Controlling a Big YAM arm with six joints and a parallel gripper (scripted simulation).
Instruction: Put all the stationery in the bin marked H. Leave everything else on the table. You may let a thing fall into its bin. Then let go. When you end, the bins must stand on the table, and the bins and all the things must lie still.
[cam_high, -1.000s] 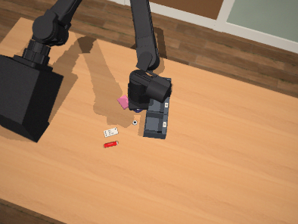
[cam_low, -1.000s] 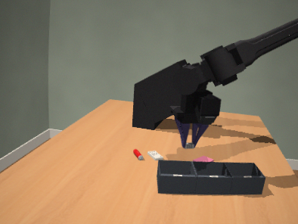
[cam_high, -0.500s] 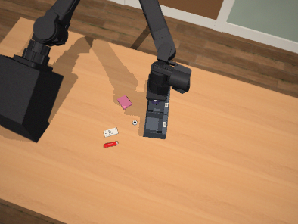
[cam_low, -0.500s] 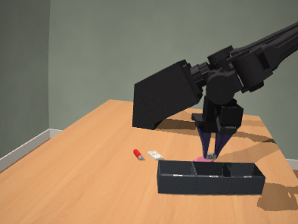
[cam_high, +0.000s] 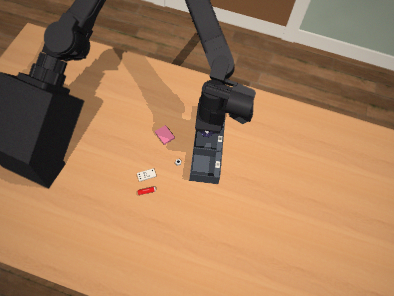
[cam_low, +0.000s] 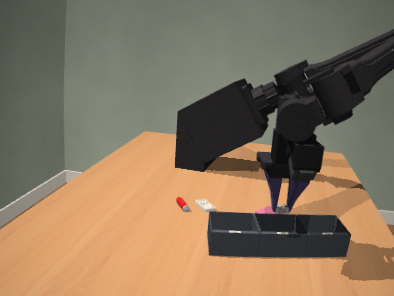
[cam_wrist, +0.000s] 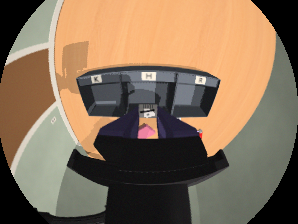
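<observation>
Now: hand 10 mm short of the dark three-part bin row and 50 mm above it. From my hand the other things lie so: black-and-white ring: 40 mm behind, 90 mm to the right, 70 mm below; white domino-like tile: 110 mm behind, 170 mm to the right, 70 mm below; pink sticky-note pad: 120 mm behind, 30 mm to the right, 70 mm below.
</observation>
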